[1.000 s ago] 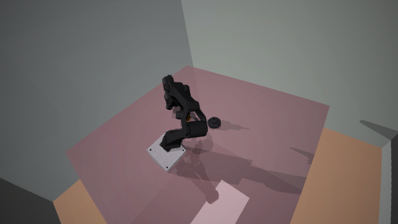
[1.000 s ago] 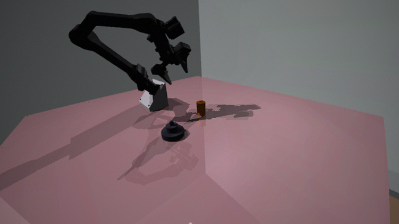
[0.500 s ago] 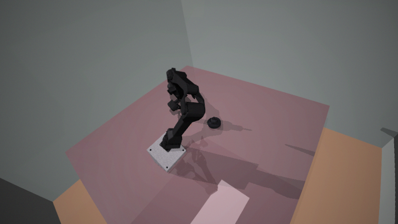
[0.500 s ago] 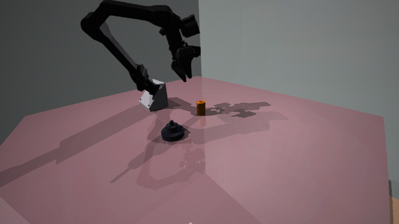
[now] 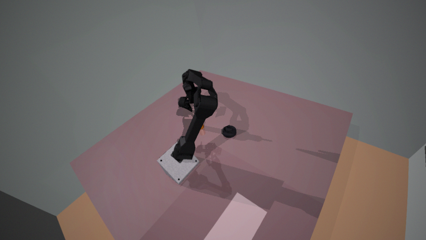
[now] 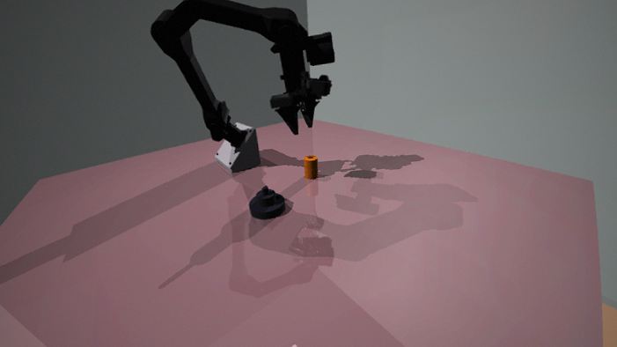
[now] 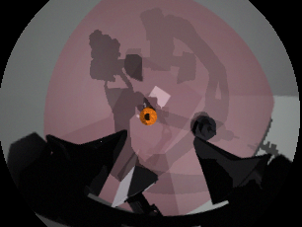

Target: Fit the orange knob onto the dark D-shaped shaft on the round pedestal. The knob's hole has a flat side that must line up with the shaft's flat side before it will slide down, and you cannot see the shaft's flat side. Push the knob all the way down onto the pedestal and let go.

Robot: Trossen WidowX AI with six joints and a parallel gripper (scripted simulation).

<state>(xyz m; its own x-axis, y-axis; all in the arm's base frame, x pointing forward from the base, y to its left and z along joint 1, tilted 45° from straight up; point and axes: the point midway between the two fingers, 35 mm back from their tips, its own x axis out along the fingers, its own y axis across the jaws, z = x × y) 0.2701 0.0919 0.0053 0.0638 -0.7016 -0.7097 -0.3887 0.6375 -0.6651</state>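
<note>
Now: gripper tip 120 mm above the orange knob and 20 mm to the right of it. Round my gripper tip: dark round pedestal 170 mm to the right, 120 mm below, 40 mm ahead.
</note>
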